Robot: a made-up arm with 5 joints. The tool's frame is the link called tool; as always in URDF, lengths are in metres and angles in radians. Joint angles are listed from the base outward.
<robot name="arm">
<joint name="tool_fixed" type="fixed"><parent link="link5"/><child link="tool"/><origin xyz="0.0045 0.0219 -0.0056" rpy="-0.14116 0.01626 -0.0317"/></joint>
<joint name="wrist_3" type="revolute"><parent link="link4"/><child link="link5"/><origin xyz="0.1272 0.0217 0.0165"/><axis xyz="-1 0 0"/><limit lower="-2.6" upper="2.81"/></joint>
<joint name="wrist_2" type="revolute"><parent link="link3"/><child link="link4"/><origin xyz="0.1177 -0.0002 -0.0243"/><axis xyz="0 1 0"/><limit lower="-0.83" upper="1.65"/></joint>
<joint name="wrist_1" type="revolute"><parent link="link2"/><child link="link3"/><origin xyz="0.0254 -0.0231 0.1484"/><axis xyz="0 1 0"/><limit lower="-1.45" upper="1.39"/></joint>
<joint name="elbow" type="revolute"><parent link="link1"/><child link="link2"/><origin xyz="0.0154 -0.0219 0.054"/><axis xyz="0 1 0"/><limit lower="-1.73" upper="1.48"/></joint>
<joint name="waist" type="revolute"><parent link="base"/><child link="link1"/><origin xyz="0.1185 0.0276 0.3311"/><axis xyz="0 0 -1"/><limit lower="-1.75" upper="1.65"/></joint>
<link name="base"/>
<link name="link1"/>
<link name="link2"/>
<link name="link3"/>
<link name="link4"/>
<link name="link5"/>
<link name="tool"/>
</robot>
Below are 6 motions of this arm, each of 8 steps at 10 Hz.
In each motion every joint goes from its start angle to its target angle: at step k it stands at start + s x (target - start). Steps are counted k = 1, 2, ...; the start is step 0. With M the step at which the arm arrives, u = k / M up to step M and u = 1 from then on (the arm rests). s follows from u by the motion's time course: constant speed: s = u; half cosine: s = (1 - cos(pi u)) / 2; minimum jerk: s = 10 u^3 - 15 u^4 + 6 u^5.
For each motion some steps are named. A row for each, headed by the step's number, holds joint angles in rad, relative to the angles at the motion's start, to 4 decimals.
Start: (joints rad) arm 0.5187 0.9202 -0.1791 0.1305 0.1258
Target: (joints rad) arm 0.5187 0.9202 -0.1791 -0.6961 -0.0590
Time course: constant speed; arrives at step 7
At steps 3, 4, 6, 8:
3: 0.0000 0.0000 0.0000 -0.3543 -0.0792
4: 0.0000 0.0000 0.0000 -0.4723 -0.1056
6: 0.0000 0.0000 0.0000 -0.7085 -0.1584
8: 0.0000 0.0000 0.0000 -0.8266 -0.1848

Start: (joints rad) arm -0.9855 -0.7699 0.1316 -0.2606 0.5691
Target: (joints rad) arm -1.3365 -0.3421 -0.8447 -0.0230 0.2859
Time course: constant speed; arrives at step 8
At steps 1, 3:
1: -0.0439 0.0535 -0.1220 0.0297 -0.0354
3: -0.1316 0.1604 -0.3661 0.0891 -0.1062

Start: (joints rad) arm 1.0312 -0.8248 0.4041 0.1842 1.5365
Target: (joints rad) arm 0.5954 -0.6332 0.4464 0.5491 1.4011
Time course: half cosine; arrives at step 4
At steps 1, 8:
1: -0.0638 0.0281 0.0062 0.0534 -0.0198
8: -0.4358 0.1916 0.0423 0.3649 -0.1354

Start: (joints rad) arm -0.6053 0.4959 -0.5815 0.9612 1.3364
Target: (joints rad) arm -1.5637 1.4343 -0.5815 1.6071 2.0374
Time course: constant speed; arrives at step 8
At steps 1, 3, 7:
1: -0.1198 0.1173 0.0000 0.0807 0.0876
3: -0.3594 0.3519 0.0000 0.2422 0.2629
7: -0.8386 0.8211 0.0000 0.5652 0.6134

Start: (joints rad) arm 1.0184 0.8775 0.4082 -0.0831 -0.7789
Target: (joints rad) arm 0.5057 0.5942 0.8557 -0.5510 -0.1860
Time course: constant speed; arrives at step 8
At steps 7, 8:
7: -0.4486 -0.2479 0.3916 -0.4094 0.5188
8: -0.5127 -0.2833 0.4475 -0.4679 0.5929

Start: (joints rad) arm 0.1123 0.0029 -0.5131 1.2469 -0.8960
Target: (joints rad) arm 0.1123 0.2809 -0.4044 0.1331 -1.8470
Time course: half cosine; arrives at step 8
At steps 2, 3, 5, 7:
2: 0.0000 0.0407 0.0159 -0.1631 -0.1393
3: 0.0000 0.0858 0.0336 -0.3438 -0.2935
5: 0.0000 0.1922 0.0751 -0.7700 -0.6575
7: 0.0000 0.2674 0.1046 -1.0714 -0.9148

